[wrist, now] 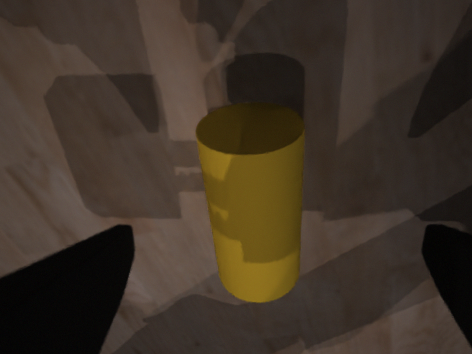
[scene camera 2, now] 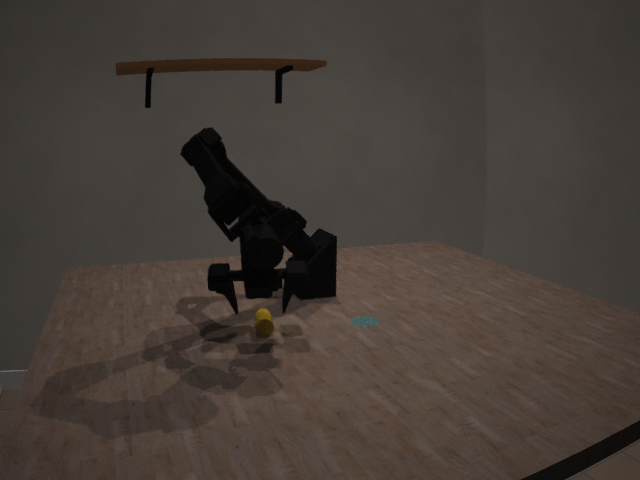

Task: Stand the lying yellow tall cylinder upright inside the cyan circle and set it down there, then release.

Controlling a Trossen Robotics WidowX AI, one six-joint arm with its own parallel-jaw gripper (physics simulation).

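Pixels of known places: gripper, between the fingertips: (wrist: pixel 278 239) (scene camera 2: pixel 260 312); arm's base, origin of its link: (scene camera 2: pixel 307 252).
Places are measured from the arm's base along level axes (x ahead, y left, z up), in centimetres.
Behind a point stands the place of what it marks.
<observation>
The yellow tall cylinder (scene camera 2: pixel 264 322) @(x 25.4, y -16.8, z -7.2 cm) (wrist: pixel 256 205) @(x 23.7, y -16.5, z -6.5 cm) lies on its side on the table, one round end facing scene camera 2. My gripper (scene camera 2: pixel 260 313) @(x 22.6, y -17.0, z -6.1 cm) (wrist: pixel 278 239) @(x 22.6, y -17.0, z -6.1 cm) is open and points down, its fingertips apart above the table. In the wrist view the cylinder shows between the two fingers, touching neither. In scene camera 2 the fingertips are a little higher than the cylinder, one to each side of it. The cyan circle (scene camera 2: pixel 364 321) @(x 24.5, y 4.3, z -9.7 cm) is flat on the table, to the right of the cylinder in scene camera 2; it does not show in the wrist view.
The arm's base (scene camera 2: pixel 323 268) @(x 5.6, y 2.0, z -2.7 cm) stands on the wooden table (scene camera 2: pixel 413 387) @(x 56.1, y -0.9, z -9.8 cm) behind the gripper. A wooden shelf (scene camera 2: pixel 222 65) with black brackets is on the back wall, above the arm. Shadows of the arm fall over the table around the cylinder. A dark table edge (scene camera 2: pixel 584 450) @(x 84.7, y 10.6, z -10.0 cm) shows at the lower right.
</observation>
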